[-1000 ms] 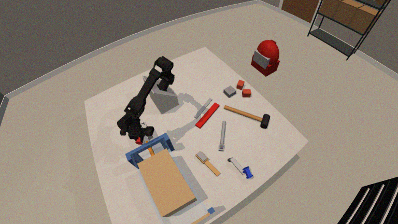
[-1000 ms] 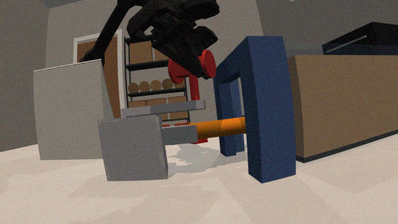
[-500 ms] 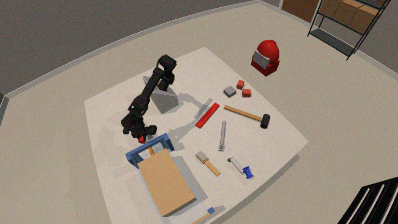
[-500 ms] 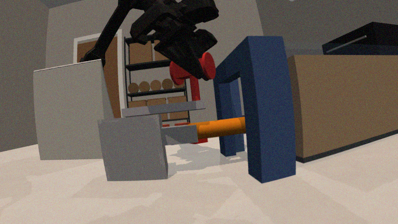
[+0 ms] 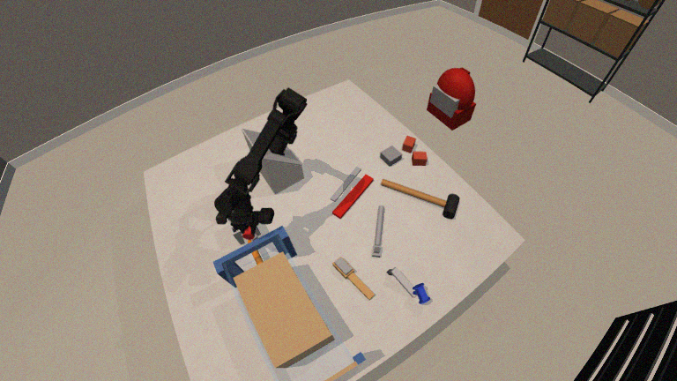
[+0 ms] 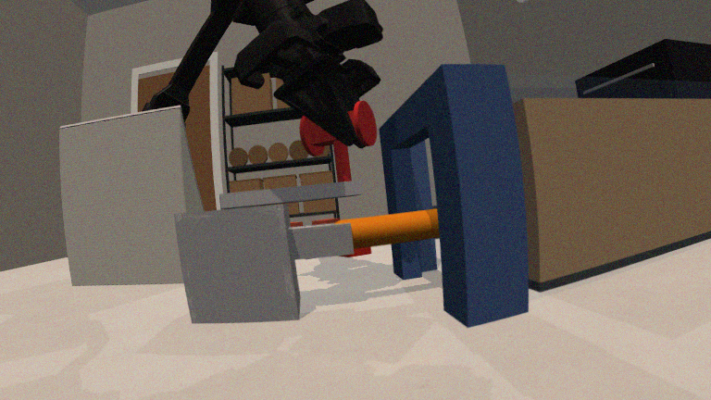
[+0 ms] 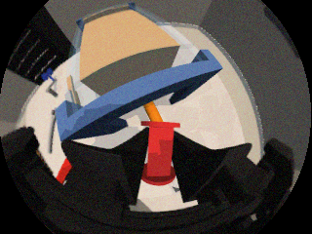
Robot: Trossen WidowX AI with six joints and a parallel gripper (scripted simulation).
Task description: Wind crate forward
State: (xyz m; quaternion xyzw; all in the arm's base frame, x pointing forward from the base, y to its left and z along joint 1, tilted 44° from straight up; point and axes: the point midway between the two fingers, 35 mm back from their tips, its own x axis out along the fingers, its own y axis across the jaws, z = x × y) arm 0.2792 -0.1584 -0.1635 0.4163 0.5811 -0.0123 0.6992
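My gripper tip is 50 mm past the red-knobbed crank and 30 mm above it. The rest, counted from my gripper tip: grey winch: 130 mm behind, 20 mm to the right, 100 mm below; then red knob: 20 mm behind, 10 mm to the left; then blue steel frame: 50 mm ahead, 10 mm to the right, 30 mm below.
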